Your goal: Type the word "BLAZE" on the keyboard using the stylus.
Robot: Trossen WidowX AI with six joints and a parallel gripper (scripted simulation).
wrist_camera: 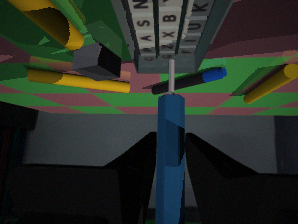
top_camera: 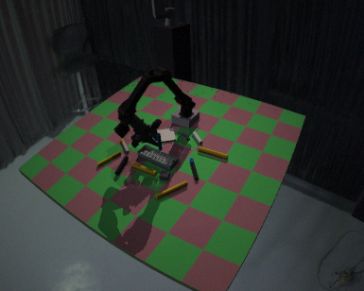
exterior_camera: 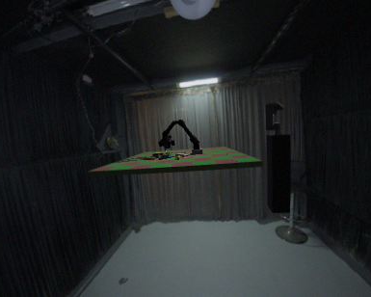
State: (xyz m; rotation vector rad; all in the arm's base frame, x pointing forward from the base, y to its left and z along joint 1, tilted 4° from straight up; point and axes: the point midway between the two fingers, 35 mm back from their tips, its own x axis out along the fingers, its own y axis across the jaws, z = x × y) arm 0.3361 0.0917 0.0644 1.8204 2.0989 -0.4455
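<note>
Right now my gripper tip is 70 mm short of the grey block, 90 mm to the right of it and 90 mm above it. Also, from my gripper tip: blue stylus: 10 mm below; stylus tip: 50 mm below; blue-tipped pen: 70 mm behind, 140 mm to the left, 90 mm below.
</note>
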